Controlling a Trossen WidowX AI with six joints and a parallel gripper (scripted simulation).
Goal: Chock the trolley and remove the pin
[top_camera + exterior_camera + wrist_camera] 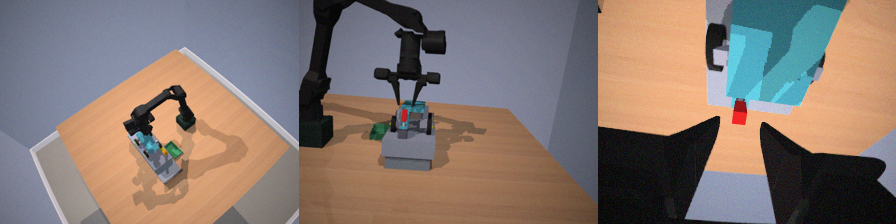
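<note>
The red-headed stop pin is 50 mm below my gripper tip and 10 mm to the right of it. From my gripper tip the other things lie so: yellow chock (200 mm to the left, 100 mm below); then trolley (90 mm to the left, 70 mm below, 40 mm ahead); then grey ramp (130 mm below, 100 mm to the left, 40 mm ahead).
</note>
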